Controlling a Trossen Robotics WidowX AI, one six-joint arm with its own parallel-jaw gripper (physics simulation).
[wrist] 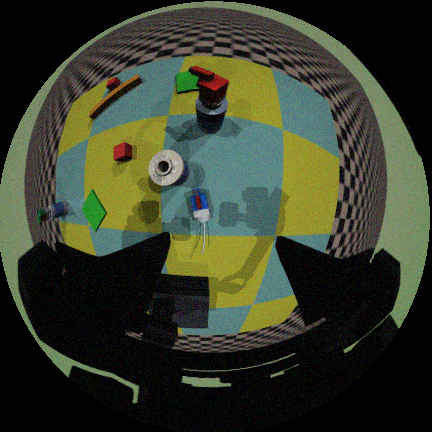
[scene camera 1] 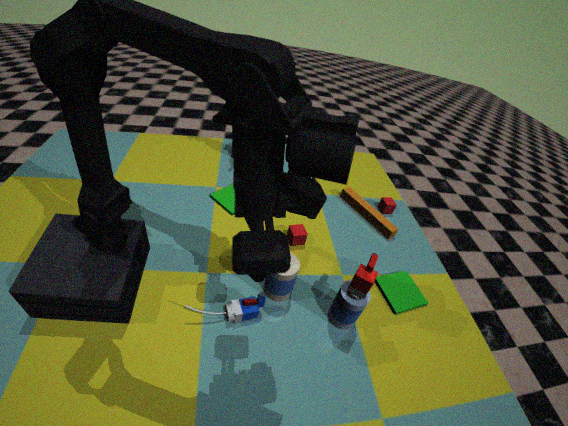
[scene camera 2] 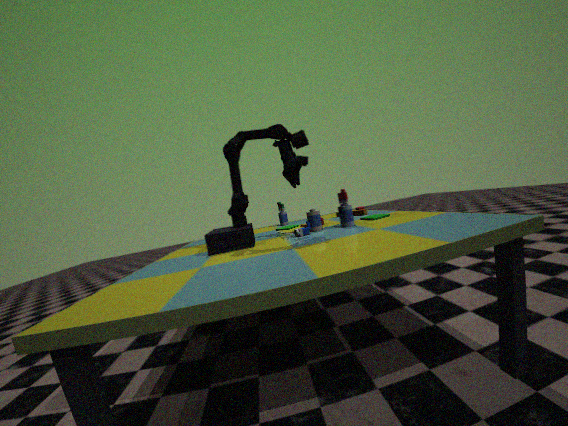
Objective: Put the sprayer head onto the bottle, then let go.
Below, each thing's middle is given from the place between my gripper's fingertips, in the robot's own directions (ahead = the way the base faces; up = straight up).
Now: the bottle point(scene camera 1: 278, 287) 8 cm ahead of my hand, 8 cm to the left of it and 17 cm below it.
